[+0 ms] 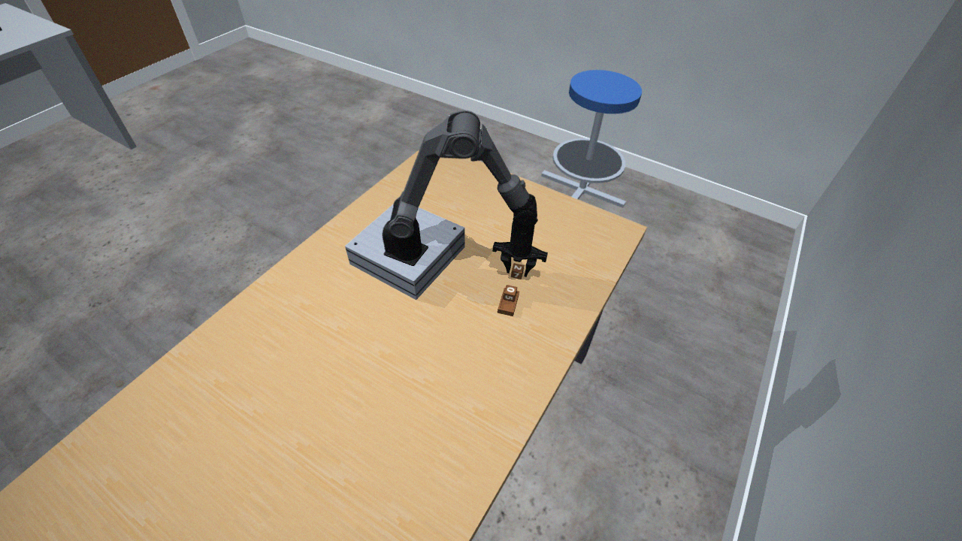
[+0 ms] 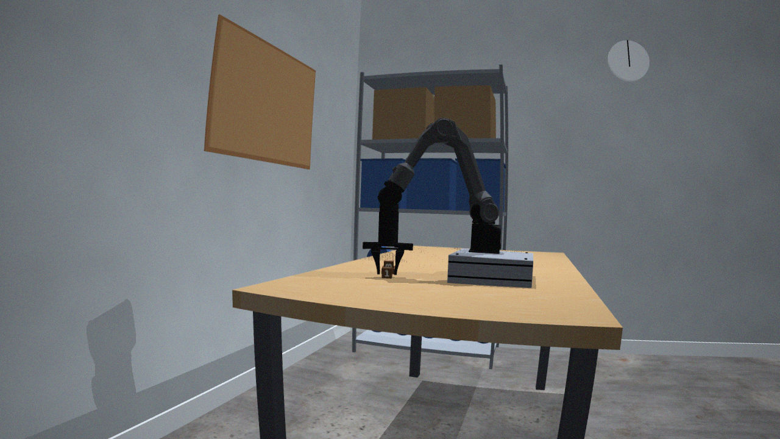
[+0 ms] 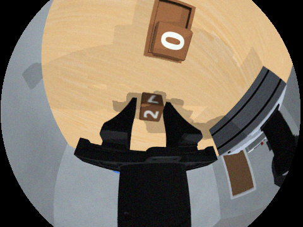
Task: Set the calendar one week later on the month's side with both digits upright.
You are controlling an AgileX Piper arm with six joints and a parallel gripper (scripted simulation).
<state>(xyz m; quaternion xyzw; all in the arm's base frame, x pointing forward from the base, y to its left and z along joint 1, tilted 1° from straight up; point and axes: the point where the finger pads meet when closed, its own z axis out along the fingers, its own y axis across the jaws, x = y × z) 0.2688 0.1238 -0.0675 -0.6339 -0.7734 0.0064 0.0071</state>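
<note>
My hand is 90 mm to the left of the brown digit cube, 20 mm short of it and 10 mm below it. Round my hand: brown tray: 110 mm to the right, 20 mm ahead, 10 mm below.
</note>
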